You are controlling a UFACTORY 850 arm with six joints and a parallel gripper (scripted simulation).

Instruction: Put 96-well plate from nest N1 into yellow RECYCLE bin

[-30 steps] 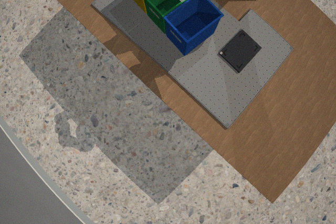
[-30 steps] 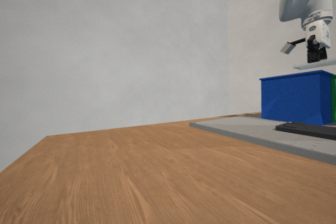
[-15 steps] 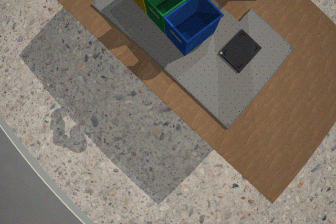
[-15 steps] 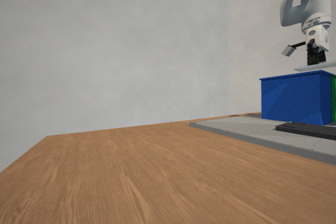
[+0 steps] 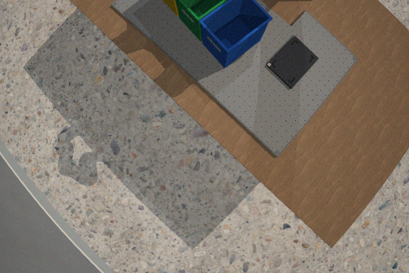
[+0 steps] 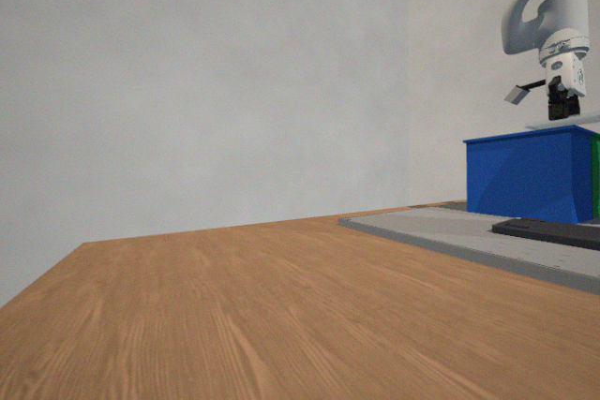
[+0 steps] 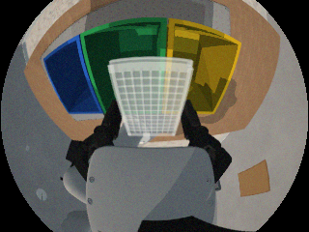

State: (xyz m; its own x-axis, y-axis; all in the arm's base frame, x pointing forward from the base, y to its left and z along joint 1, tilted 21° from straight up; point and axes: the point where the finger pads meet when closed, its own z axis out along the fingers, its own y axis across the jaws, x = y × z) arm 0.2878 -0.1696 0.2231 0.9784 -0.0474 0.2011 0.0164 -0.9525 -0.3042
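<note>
The yellow bin is 3 cm ahead of my hand, 9 cm to the right of it and 15 cm below it. Round my hand: green bin 2 cm ahead, 5 cm to the left, 15 cm below; blue bin 2 cm ahead, 18 cm to the left, 15 cm below; white 96-well plate 1 cm below.
</note>
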